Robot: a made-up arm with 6 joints. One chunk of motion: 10 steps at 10 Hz.
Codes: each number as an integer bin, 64 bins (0 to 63) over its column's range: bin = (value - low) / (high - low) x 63, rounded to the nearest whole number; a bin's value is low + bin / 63 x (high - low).
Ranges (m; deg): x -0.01..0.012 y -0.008..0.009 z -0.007..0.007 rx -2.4..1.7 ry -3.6..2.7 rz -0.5..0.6
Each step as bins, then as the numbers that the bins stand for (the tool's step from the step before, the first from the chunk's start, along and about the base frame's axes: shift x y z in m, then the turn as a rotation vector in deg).
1 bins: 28 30 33 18 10 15
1 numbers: -0.00022 0.00010 0.00033 -1.229 -2.600 -0.238
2 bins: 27 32 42 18 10 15
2 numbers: -0.00057 0.00063 0.00233 -1.229 -2.600 -0.238
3 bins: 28 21 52 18 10 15
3 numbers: -0.00022 -0.00233 0.00456 -1.229 -2.600 -0.238
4 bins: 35 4 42 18 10 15
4 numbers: 0.00222 -0.00692 0.00233 -1.229 -2.600 -0.238
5 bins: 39 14 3 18 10 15
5 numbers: 0.00362 -0.00422 -0.00633 -1.229 -2.600 -0.238
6 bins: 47 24 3 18 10 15
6 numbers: 0.00641 -0.00152 -0.00633 -1.229 -2.600 -0.238
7 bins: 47 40 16 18 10 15
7 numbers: 0.00641 0.00279 -0.00344 -1.229 -2.600 -0.238
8 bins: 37 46 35 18 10 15
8 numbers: 0.00292 0.00441 0.00078 -1.229 -2.600 -0.238
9 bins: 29 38 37 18 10 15
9 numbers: 0.00013 0.00225 0.00122 -1.229 -2.600 -0.238
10 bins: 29 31 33 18 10 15
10 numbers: 0.00013 0.00037 0.00033 -1.229 -2.600 -0.238
